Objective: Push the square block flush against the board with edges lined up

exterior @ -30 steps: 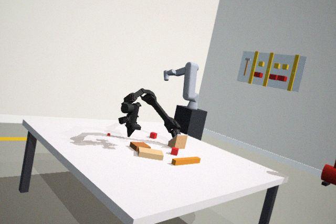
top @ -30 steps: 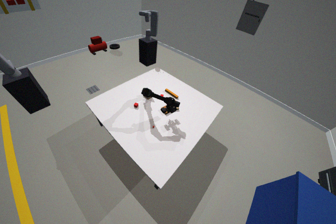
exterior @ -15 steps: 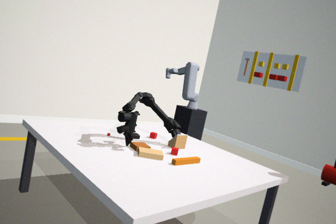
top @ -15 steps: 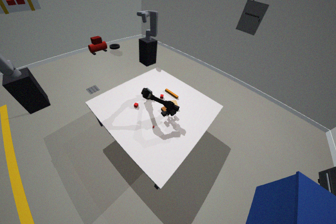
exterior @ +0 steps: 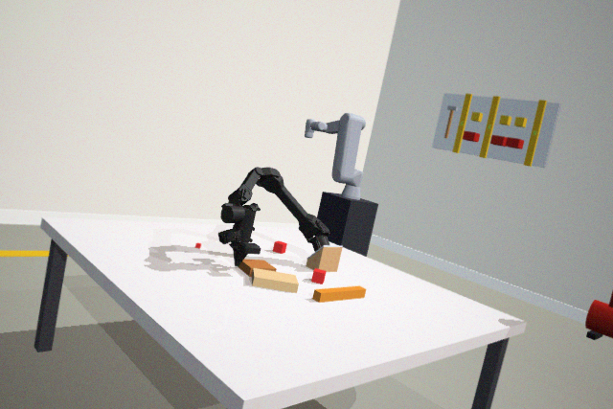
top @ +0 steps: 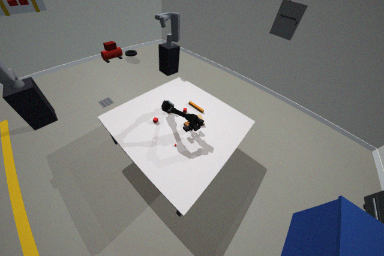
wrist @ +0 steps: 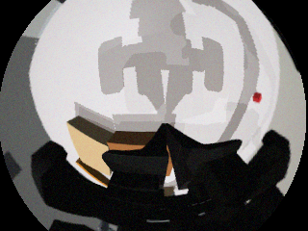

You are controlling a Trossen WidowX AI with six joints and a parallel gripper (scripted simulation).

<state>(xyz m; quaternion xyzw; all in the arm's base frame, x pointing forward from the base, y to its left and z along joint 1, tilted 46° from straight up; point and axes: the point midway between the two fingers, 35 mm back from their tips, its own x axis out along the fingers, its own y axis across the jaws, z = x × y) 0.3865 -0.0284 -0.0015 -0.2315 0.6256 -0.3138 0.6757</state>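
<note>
Right now the brown square block is 6 cm behind my gripper tip, 4 cm to the left of it and 1 cm above it. The rest, counted from my gripper tip: tan board 16 cm to the left, 4 cm behind, 1 cm above; then long thin orange bar 31 cm to the left, 21 cm behind, 1 cm above; then tiny red cube 24 cm to the right, 2 cm ahead.
</note>
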